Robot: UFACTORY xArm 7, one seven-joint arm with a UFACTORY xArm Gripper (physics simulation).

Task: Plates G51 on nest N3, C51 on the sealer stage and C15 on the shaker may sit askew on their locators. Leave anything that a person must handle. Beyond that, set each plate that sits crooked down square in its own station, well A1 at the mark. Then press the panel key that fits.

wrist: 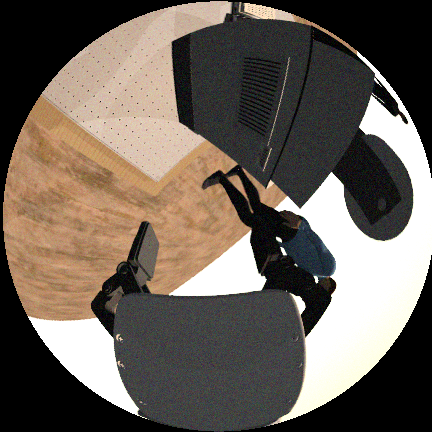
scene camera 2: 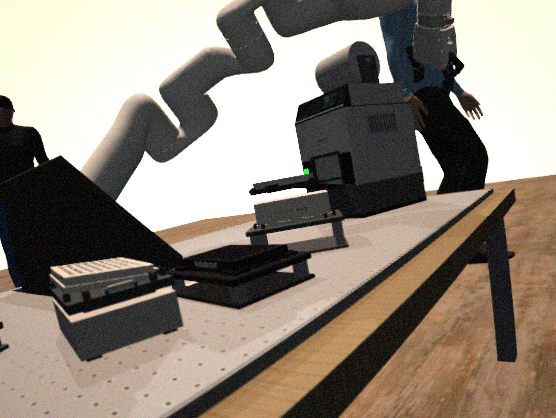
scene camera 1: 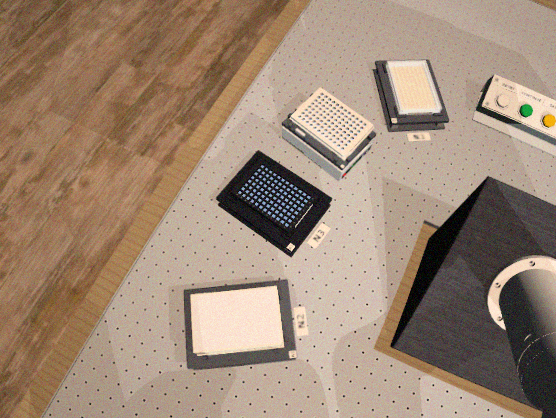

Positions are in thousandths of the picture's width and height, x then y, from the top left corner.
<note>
My gripper (scene camera 2: 778,207) is open, holding nothing. Also in view: a plate (scene camera 1: 440,767), a button box (scene camera 1: 913,257) and a dark instrument (scene camera 2: 603,353).
The plate also shows in scene camera 2 (scene camera 2: 557,494). My gripper shows as well in the wrist view (wrist: 466,534). The wrist view does not show the plate: it is out of frame.
</note>
